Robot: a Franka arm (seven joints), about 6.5 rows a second.
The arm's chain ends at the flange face. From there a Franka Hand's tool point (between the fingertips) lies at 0.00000 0.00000 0.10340 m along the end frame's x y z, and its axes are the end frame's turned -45 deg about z.
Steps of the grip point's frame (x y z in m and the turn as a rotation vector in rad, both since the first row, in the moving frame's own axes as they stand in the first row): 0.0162, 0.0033, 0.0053, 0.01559, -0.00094, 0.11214; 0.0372, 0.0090, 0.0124, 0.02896, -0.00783, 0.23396; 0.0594, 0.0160, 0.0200, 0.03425, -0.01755, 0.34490; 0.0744, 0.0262, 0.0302, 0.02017, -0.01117, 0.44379; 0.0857, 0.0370, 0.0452, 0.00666, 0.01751, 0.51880
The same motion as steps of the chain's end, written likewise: 0.0149, -0.0080, 0.0053, 0.01036, -0.01169, 0.11214; 0.0352, -0.0181, 0.0124, 0.01494, -0.02601, 0.23396; 0.0568, -0.0288, 0.0201, 0.01181, -0.03663, 0.34490; 0.0732, -0.0329, 0.0302, 0.00636, -0.02216, 0.44379; 0.0856, -0.0329, 0.0452, 0.01709, 0.00767, 0.51880
